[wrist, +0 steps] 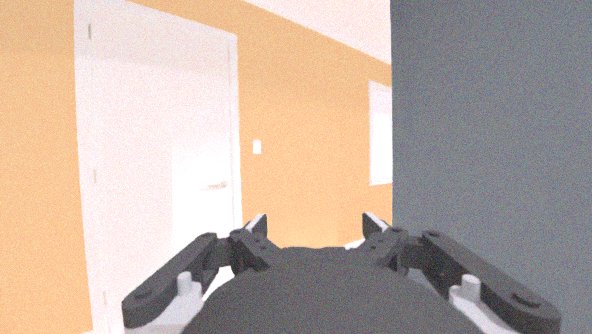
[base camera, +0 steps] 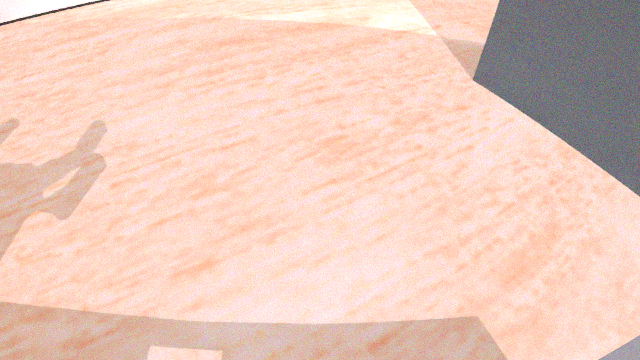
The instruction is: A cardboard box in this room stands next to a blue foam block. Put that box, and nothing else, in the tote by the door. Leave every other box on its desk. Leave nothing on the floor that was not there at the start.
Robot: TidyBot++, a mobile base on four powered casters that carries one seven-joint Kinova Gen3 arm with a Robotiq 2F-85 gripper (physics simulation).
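Frame: origin at the arm's base, x ahead, y left, z up, level; centimetres.
Seen in the pictures: gripper, fingertip midpoint: (wrist: 313, 223).
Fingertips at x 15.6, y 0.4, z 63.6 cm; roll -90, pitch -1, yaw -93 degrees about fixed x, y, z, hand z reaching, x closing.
A point is followed by its place in that frame.
My gripper (wrist: 313, 223) @[x 15.6, y 0.4, z 63.6 cm] is open and empty, its two fingers spread wide at the bottom of the wrist view, with the orange wall behind the space between them. A white door (wrist: 160, 125) @[x 108.2, y 94.8, z 95.1 cm] with a handle stands to the left in the wrist view. The cardboard box, the blue foam block and the tote do not show in either view.
A large dark grey panel (base camera: 570, 75) @[x 62.4, y -50.7, z -27.7 cm] (wrist: 492, 125) @[x 52.0, y -56.9, z 79.1 cm] rises close on the right and meets the floor (base camera: 300, 175) @[x 46.3, y -2.1, z -39.7 cm]. The orange wall (wrist: 310, 150) @[x 171.9, y -8.1, z 80.1 cm] holds a light switch (wrist: 257, 146) @[x 143.2, y 38.7, z 82.8 cm] and a white-framed window (wrist: 381, 132) @[x 231.2, y -108.0, z 106.3 cm]. The arm's shadow falls on the floor at left.
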